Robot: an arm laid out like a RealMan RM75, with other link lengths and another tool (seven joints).
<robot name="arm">
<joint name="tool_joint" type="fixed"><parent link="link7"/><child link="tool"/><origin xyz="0.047 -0.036 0.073" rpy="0 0.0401 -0.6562"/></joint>
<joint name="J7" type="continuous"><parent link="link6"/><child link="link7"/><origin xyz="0 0 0.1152"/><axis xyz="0 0 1"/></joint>
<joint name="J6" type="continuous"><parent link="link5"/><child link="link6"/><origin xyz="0 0 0"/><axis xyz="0 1 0"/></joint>
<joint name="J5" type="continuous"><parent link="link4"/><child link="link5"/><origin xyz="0 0 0.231"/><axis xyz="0 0 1"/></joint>
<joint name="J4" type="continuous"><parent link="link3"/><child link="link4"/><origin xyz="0 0 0"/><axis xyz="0 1 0"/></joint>
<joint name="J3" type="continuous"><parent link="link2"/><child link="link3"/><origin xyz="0 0 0.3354"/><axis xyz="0 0 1"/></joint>
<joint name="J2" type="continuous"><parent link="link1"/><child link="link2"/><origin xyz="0 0 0"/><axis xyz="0 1 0"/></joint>
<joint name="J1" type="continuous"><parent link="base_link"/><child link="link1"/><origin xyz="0 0 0.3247"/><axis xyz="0 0 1"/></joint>
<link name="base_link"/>
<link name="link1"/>
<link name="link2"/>
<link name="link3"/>
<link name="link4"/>
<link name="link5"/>
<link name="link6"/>
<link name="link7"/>
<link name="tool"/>
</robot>
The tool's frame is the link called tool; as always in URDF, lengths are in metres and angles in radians. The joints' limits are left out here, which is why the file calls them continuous.
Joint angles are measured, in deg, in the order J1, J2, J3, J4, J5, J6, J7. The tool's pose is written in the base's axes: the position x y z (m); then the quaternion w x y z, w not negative. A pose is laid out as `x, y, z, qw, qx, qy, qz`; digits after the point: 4 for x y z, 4 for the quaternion.
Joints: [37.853 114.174 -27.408 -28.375 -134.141 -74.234 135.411]
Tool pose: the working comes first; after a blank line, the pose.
Where each joint sits with the arm in this pose, in the base's axes (m; each line is computed from the numbers above, not from the rounded line before):
J1: 0.0000 0.0000 0.3247
J2: 0.0000 0.0000 0.3247
J3: 0.2416 0.1878 0.1874
J4: 0.2416 0.1878 0.1874
J5: 0.3885 0.3659 0.1930
J6: 0.3885 0.3659 0.1930
J7: 0.3794 0.4173 0.0903
the tool: 0.4105 0.4100 0.0020

0.4105, 0.4100, 0.0020, 0.1824, -0.8838, 0.4148, 0.1163
